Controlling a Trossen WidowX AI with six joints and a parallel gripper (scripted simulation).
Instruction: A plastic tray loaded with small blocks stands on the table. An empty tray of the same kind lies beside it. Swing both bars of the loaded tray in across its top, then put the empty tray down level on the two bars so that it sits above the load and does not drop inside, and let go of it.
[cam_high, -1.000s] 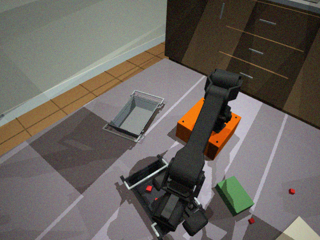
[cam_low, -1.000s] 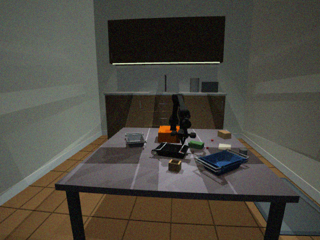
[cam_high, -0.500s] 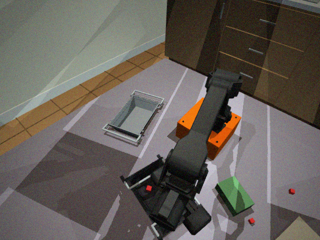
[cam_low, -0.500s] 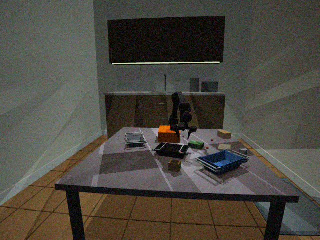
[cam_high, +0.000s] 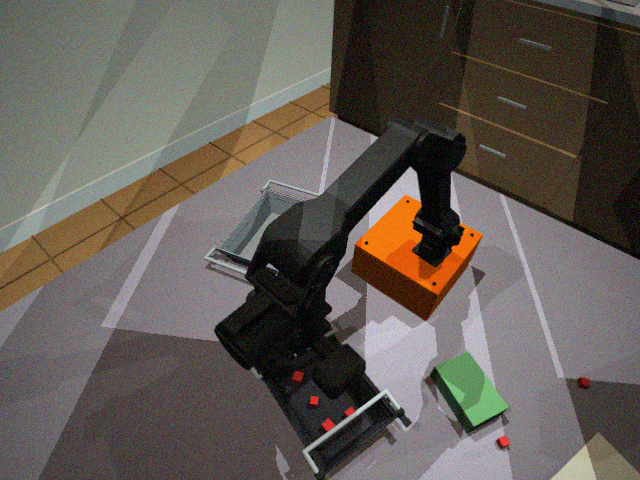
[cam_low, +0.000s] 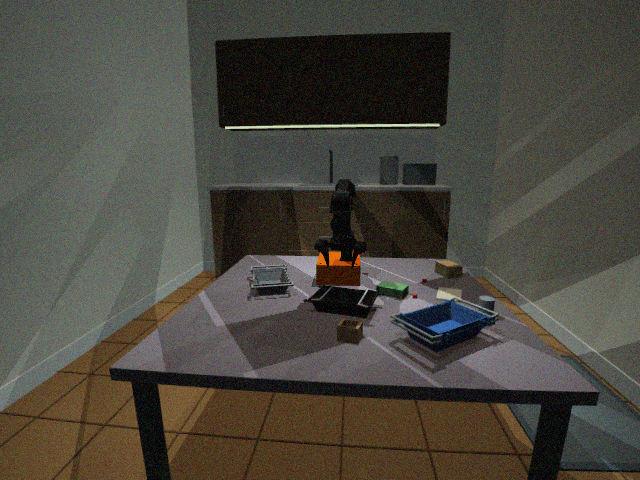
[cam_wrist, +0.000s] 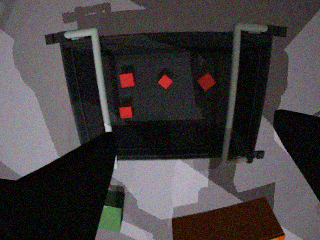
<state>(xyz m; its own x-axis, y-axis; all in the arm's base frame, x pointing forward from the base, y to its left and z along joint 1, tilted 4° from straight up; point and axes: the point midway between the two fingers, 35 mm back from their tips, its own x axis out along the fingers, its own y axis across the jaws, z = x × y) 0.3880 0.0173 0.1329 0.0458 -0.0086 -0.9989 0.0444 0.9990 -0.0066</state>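
Now: the tray 350 mm to the right of my gripper tip, 220 mm behind it and 130 mm below it. Round my gripper tip: green block (230 mm behind, 200 mm to the left, 160 mm below); then brown box (210 mm ahead, 160 mm below, 60 mm to the left); then white sheet (450 mm to the left, 260 mm behind, 170 mm below).
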